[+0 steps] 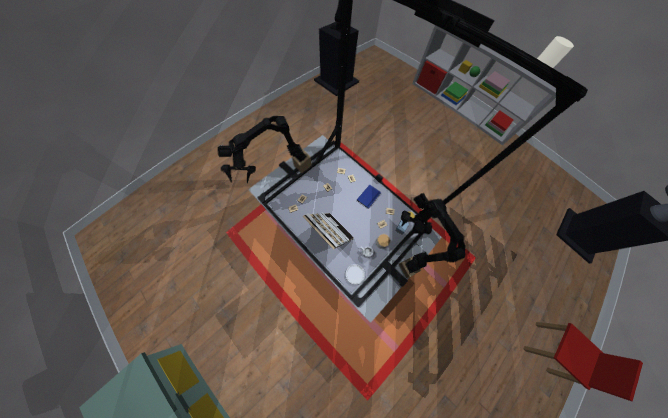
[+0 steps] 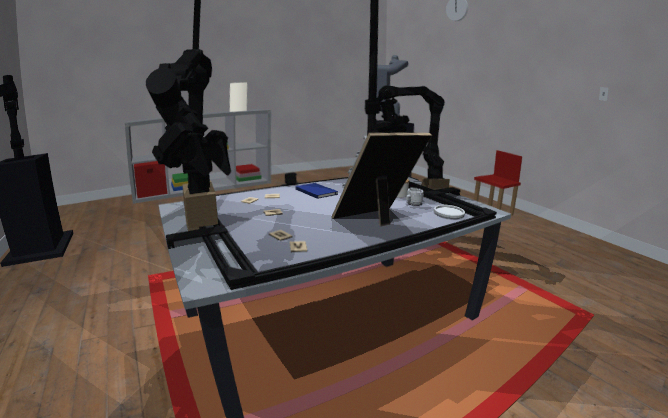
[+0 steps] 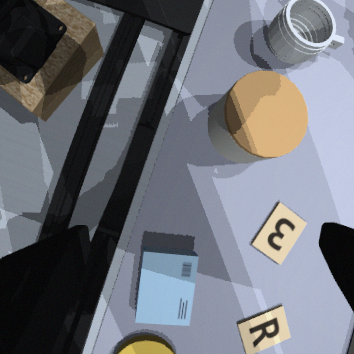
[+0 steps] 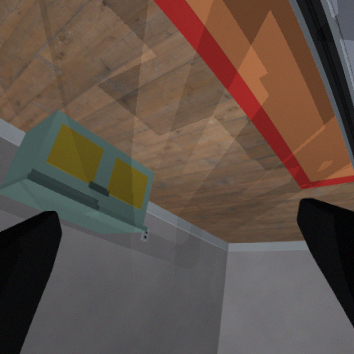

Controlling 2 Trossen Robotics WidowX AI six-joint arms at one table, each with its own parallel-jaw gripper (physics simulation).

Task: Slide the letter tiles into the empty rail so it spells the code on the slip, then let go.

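Seen in the pictures: left gripper, fingertip midpoint: (image 1: 408,229) (image 3: 206,236); right gripper, fingertip midpoint: (image 1: 239,182) (image 2: 219,174) (image 4: 180,216); left arm's base, link origin: (image 1: 411,266) (image 2: 435,178) (image 3: 21,36); right arm's base, link origin: (image 1: 301,156) (image 2: 198,188).
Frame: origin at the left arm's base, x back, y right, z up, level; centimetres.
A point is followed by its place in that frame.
Note:
Several letter tiles lie flat and apart on the table: one tile (image 1: 328,187) {y -23.4, x -74.0, z -4.4 cm} (image 2: 273,212) {y -24.5, x -74.4, z -4.4 cm} near the middle, one tile marked V (image 1: 293,208) {y -52.6, x -69.0, z -4.4 cm} (image 2: 298,246) {y -53.2, x -69.2, z -4.4 cm}, and two at the right, a tile like a 3 (image 3: 279,233) {y -1.3, x -33.0, z -4.4 cm} (image 1: 382,224) {y -1.3, x -32.7, z -4.4 cm} and a tile marked R (image 3: 265,330) {y 8.7, x -39.0, z -4.4 cm} (image 1: 390,211) {y 8.8, x -38.7, z -4.4 cm}. A tilted board (image 1: 327,229) (image 2: 385,175) {y -37.6, x -39.9, z 10.8 cm} with pale rows stands at the table's front; its rails and any slip are too small to read. My left gripper (image 3: 206,236) {y 3.9, x -20.3, z 14.2 cm} is open and empty above the table's right side. My right gripper (image 4: 180,216) {y -76.5, x -86.6, z 21.6 cm} (image 1: 239,180) {y -76.5, x -86.6, z 21.6 cm} is open and empty, off the table's left side.
A blue book (image 1: 368,196) {y -0.3, x -55.2, z -3.5 cm} (image 2: 317,190) {y -2.5, x -55.4, z -3.5 cm} lies behind the board. A light-blue box (image 3: 167,287) {y 10.4, x -25.5, z -2.3 cm}, a yellow round thing (image 3: 146,347) {y 17.4, x -28.2, z -3.6 cm}, a tan-lidded cylinder (image 3: 267,115) {y -7.8, x -22.2, z 2.0 cm}, a mug (image 3: 302,30) {y -22.9, x -20.8, z -3.8 cm} (image 2: 415,196) {y -23.4, x -21.5, z -0.9 cm} and a white plate (image 1: 355,274) {y -33.4, x -11.2, z -4.0 cm} (image 2: 449,212) {y -34.4, x -11.9, z -4.0 cm} are at the right. Black bars edge the table.

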